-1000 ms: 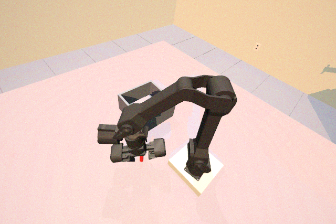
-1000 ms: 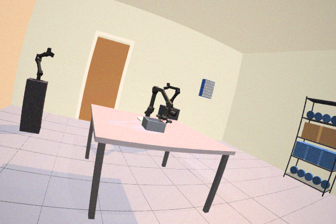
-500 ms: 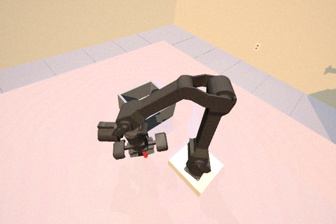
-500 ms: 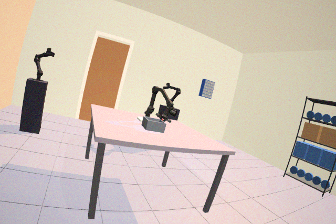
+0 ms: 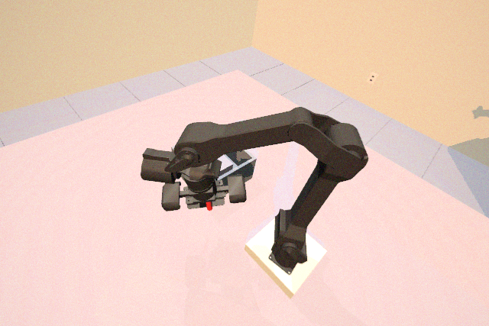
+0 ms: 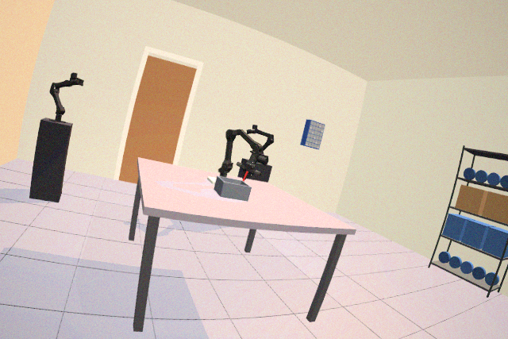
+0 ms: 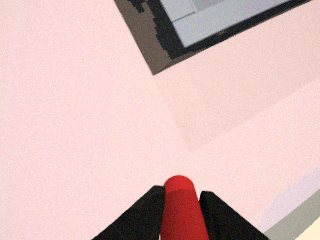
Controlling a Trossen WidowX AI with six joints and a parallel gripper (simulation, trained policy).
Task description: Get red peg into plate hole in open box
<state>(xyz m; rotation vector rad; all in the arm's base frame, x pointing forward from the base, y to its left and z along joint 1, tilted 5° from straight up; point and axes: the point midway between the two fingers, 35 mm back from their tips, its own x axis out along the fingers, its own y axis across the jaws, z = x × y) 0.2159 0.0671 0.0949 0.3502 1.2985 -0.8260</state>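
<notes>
The pale plate lies 120 mm ahead of my gripper tip, 150 mm to the right of it and 50 mm below it. Round my gripper tip: grey box: 120 mm ahead, 150 mm to the right, 70 mm below; red peg: 10 mm to the left, 30 mm above.
</notes>
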